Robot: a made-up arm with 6 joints. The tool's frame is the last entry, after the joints. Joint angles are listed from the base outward. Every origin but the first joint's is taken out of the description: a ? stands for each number. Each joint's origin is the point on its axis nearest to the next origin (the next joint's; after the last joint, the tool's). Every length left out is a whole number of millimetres.
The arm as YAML. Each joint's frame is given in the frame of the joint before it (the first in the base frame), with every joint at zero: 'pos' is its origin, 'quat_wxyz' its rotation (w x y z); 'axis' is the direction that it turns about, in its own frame. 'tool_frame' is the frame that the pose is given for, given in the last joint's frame.
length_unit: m
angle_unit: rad
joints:
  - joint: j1
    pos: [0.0, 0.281, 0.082]
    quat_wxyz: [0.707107, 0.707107, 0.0, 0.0]
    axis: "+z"
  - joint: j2
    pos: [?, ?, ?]
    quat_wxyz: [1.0, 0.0, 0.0, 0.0]
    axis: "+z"
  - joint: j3
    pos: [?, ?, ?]
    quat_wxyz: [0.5, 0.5, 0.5, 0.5]
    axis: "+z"
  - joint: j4
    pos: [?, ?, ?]
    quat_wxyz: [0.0, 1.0, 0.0, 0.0]
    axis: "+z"
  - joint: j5
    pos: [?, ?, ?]
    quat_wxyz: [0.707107, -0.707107, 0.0, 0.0]
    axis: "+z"
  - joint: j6
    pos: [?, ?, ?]
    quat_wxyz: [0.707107, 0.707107, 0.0, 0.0]
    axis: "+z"
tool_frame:
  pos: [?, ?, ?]
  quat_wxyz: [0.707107, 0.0, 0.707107, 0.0]
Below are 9 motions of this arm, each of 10 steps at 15 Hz.
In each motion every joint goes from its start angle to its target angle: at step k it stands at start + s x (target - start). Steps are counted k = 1, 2, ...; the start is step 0. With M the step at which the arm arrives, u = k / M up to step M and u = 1 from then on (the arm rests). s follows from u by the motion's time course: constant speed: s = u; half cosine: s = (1 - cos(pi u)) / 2; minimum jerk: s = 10 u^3 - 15 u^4 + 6 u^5.
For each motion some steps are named. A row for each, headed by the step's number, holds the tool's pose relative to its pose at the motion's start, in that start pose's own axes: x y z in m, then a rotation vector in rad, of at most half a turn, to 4 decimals.
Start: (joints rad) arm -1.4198 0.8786 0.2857 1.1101 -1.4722 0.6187
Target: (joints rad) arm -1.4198 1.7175 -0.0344 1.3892 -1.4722 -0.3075
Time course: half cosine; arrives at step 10
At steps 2, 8, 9, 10:
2: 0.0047 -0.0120 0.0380 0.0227 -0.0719 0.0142
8: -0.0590 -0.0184 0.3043 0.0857 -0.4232 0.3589
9: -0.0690 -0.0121 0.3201 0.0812 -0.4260 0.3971
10: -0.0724 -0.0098 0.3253 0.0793 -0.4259 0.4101

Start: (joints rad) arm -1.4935 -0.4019 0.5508 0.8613 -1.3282 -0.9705
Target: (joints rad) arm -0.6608 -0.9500 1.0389 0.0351 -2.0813 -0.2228
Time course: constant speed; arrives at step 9
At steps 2, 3, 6, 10:
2: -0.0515 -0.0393 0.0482 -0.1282 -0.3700 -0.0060
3: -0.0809 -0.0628 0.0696 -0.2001 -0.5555 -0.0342
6: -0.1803 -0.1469 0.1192 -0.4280 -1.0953 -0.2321
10: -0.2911 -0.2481 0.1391 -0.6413 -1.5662 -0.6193

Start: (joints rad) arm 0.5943 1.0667 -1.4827 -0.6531 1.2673 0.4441
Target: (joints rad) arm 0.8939 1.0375 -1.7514 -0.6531 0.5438 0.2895
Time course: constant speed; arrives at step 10
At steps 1, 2, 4, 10:
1: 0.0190 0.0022 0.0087 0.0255 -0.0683 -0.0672
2: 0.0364 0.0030 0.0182 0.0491 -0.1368 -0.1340
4: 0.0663 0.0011 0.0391 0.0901 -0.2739 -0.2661
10: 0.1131 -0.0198 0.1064 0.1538 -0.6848 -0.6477

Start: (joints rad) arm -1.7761 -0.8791 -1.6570 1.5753 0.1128 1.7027
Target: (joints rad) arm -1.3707 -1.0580 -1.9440 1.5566 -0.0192 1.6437
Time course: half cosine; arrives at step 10
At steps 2, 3, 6, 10:
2: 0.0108 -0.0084 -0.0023 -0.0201 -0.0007 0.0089
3: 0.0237 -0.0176 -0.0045 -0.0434 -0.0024 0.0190
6: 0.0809 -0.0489 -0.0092 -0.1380 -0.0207 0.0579
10: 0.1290 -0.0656 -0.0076 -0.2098 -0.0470 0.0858

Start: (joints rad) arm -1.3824 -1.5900 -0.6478 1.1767 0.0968 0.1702
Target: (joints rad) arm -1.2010 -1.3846 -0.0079 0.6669 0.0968 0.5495
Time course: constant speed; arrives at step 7
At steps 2, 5, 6, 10:
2: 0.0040 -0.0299 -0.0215 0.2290 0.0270 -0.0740
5: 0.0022 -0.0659 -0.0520 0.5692 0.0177 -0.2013
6: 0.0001 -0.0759 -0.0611 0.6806 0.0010 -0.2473
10: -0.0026 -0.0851 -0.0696 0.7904 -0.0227 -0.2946

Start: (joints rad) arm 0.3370 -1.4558 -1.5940 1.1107 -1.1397 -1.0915
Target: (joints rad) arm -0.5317 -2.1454 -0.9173 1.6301 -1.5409 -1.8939
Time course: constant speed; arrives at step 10
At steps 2, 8, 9, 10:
2: -0.0460 0.0890 0.0862 0.2969 -0.1191 0.3421
8: -0.2504 0.1649 0.2921 1.1520 -0.1742 1.4683
9: -0.2786 0.1582 0.3140 1.2748 -0.1365 1.6718
10: -0.3031 0.1496 0.3326 1.3873 -0.0841 1.8801

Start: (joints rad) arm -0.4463 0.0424 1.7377 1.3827 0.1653 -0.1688
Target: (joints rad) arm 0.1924 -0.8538 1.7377 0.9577 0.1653 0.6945
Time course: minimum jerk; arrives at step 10
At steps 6, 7, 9, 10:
6: 0.1011 -0.0540 -0.1640 -0.2887 0.1580 -0.0161
7: 0.1271 -0.0645 -0.1959 -0.3527 0.1927 -0.0136
9: 0.1540 -0.0739 -0.2252 -0.4162 0.2269 -0.0091
10: 0.1555 -0.0744 -0.2268 -0.4197 0.2288 -0.0088

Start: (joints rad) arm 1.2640 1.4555 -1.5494 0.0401 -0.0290 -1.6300
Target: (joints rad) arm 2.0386 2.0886 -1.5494 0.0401 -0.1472 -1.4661
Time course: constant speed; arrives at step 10
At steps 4, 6, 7, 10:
4: -0.1618 0.0149 0.0058 -0.0934 -0.5613 0.0504
6: -0.2435 0.0210 -0.0186 -0.1468 -0.8430 0.0594
7: -0.2827 0.0237 -0.0376 -0.1746 -0.9840 0.0594
10: -0.3869 0.0302 -0.1199 -0.2598 -1.4074 0.0399

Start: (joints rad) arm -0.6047 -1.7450 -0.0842 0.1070 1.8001 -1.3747
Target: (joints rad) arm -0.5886 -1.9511 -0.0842 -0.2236 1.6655 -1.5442
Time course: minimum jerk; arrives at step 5
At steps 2, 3, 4, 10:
2: 0.0038 0.0169 0.0056 0.0239 0.1024 0.0002
3: 0.0104 0.0354 0.0099 0.0642 0.2227 -0.0075
4: 0.0165 0.0478 0.0115 0.1009 0.3092 -0.0181
10: 0.0180 0.0504 0.0116 0.1100 0.3285 -0.0211

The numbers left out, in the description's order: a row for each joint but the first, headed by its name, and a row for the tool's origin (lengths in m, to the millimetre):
j2: -0.292 -0.1 0.0
j3: -0.002 0.077 0.0
j4: 0.112 -0.07 0.0
j5: 0.116 -0.07 0.0
j6: -0.126 0.161 0.0
tool: 0.034 0.116 0.0

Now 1 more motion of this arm.
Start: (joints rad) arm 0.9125 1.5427 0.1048 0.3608 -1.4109 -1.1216
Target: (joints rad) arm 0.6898 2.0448 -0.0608 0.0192 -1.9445 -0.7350
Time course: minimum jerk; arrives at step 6
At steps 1, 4, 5, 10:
1: 0.0003 0.0049 0.0019 -0.0152 -0.0184 0.0227
4: -0.0259 0.0981 0.0316 -0.3432 -0.4776 0.4498
5: -0.0396 0.1158 0.0351 -0.4164 -0.6016 0.5317
10: -0.0427 0.1192 0.0357 -0.4310 -0.6277 0.5476

